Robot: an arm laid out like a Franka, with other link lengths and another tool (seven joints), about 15 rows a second.
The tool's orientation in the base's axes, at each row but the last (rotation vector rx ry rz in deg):
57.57, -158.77, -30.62
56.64, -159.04, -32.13
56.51, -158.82, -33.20
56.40, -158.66, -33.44
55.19, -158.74, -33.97
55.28, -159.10, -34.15
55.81, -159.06, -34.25
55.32, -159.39, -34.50
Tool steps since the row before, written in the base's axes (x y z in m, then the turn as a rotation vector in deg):
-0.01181, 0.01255, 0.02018, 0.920, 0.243, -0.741
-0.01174, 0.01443, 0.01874, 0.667, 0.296, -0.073
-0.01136, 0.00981, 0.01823, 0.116, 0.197, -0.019
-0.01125, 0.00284, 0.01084, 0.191, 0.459, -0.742
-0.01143, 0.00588, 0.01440, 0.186, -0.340, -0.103
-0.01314, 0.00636, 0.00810, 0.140, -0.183, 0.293
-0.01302, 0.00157, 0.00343, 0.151, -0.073, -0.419
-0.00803, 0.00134, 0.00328, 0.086, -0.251, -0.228
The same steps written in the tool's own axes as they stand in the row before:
0.00128, 0.02354, -0.01219, -0.872, -0.650, 0.521
0.00010, 0.02445, -0.00997, -0.704, -0.204, -0.014
0.00269, 0.02086, -0.01073, -0.215, 0.065, 0.048
0.00699, 0.01289, -0.00609, -0.443, -0.085, 0.771
0.00544, 0.01659, -0.00823, 0.065, -0.391, -0.063
0.00639, 0.01530, -0.00195, 0.005, -0.089, -0.362
0.00918, 0.00994, 0.00073, -0.072, -0.310, 0.320
0.00547, 0.00685, -0.00051, 0.088, -0.322, 0.104

